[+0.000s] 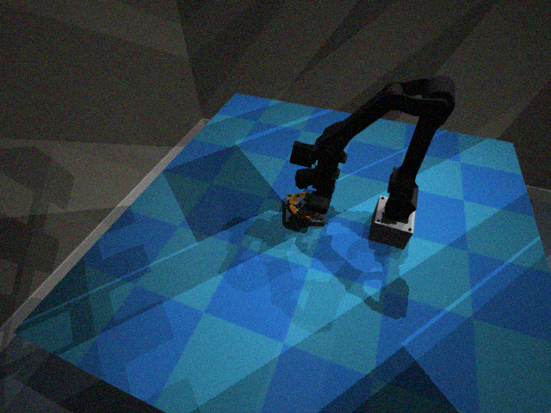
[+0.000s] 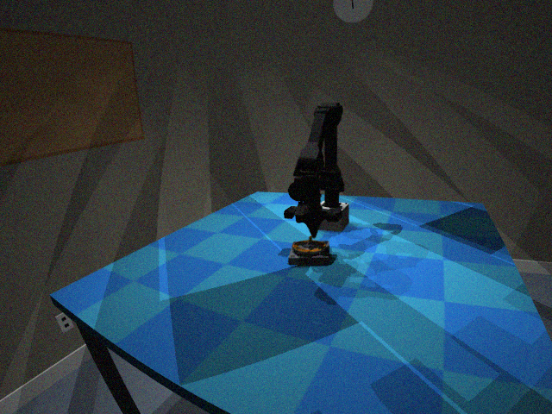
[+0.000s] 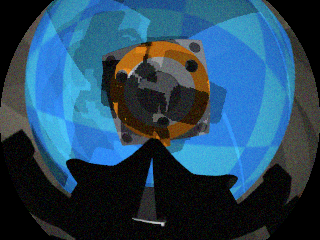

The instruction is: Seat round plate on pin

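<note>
My gripper tip is now 30 mm short of the round plate and 10 mm to the left of it. The rest, counted from my gripper tip: base (50 mm ahead, 20 mm below).
</note>
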